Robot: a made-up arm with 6 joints.
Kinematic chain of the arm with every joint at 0, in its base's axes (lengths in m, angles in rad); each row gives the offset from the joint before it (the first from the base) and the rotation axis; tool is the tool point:
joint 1: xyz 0 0 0.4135 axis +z
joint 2: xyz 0 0 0 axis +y
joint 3: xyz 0 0 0.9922 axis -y
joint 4: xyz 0 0 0 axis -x
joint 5: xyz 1.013 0 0 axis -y
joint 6: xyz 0 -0.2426 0 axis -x
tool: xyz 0 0 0
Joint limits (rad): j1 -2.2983..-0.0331 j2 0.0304..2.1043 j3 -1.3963..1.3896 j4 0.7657..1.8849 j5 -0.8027..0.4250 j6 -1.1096..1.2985
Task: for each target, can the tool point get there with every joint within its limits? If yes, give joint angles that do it. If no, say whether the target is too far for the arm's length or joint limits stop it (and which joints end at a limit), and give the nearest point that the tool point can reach.
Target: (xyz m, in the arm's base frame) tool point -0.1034 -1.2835 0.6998
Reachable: yes | joints -1.6456 0.4581 -0.3950 1.5410 -0.0977 -0.1729
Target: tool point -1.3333 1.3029 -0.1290
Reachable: no: joint limits stop it (at a limit: joint 2, joint 4) | nearest point -0.1756 0.1716 -0.1091 | short by 1.619 m
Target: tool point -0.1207 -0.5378 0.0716
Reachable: yes | joints -1.7421 0.8073 -1.1575 1.4581 0.0069 0.7364
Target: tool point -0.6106 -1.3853 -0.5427
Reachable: yes | joints -1.9005 1.6332 0.3875 1.0090 -0.2788 0.6763
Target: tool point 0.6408 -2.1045 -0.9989
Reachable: no: too far | nearest point 0.5004 -1.6433 -0.6737 | short by 0.582 m
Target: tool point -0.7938 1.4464 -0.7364
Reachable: no: joint limits stop it (at a limit: joint 2, joint 4) | nearest point -0.0986 0.1796 -0.4530 | short by 1.473 m
